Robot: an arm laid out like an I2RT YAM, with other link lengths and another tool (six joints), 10 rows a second.
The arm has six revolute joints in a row. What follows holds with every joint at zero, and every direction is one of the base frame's. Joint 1 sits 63.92 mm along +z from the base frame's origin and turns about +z. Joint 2 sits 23.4 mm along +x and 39.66 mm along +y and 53.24 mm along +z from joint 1 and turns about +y. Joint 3 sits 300.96 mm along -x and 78.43 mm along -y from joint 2 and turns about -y. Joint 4 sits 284.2 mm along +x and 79.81 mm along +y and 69.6 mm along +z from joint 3 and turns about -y. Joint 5 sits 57.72 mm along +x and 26.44 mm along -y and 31.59 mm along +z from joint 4 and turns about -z. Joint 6 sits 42.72 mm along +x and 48.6 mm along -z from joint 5 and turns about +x. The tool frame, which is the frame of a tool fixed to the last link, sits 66 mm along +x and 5 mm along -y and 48 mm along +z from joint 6; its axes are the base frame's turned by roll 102.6, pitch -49.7 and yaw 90 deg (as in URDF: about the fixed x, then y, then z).
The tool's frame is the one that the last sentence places.
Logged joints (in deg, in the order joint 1, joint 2, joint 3, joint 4, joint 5, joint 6), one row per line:
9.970 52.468 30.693 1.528 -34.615 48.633
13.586 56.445 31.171 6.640 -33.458 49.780
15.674 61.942 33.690 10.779 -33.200 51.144
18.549 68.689 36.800 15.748 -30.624 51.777
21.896 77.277 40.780 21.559 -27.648 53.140
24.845 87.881 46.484 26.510 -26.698 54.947
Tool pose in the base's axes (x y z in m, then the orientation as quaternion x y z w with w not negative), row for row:
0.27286 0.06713 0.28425 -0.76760 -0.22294 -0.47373 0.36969
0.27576 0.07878 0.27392 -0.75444 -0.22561 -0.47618 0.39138
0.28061 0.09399 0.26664 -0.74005 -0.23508 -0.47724 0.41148
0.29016 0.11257 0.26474 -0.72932 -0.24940 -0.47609 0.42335
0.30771 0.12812 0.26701 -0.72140 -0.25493 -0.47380 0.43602
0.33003 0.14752 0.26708 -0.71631 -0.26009 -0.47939 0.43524
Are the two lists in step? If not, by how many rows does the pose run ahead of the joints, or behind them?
The pose runs 2 rows behind the joints: the pose in row i belongs to the joints in row i - 2.
